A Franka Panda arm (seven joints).
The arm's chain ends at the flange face. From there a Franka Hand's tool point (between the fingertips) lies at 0.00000 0.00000 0.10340 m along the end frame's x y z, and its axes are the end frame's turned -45 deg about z.
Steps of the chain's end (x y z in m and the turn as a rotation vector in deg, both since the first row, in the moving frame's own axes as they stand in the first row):
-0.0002 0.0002 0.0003 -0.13 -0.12 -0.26
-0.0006 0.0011 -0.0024 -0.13 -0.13 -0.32
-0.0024 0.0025 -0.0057 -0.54 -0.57 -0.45
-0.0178 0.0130 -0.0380 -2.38 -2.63 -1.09
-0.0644 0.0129 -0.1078 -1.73 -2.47 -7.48
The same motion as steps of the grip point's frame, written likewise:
-0.0006 0.0000 0.0003 -0.01 -0.18 -0.26
-0.0015 0.0004 -0.0024 0.00 -0.18 -0.32
-0.0049 0.0000 -0.0057 0.02 -0.78 -0.45
-0.0282 -0.0037 -0.0382 0.18 -3.54 -1.09
-0.0601 -0.0370 -0.1079 0.52 -2.97 -7.48

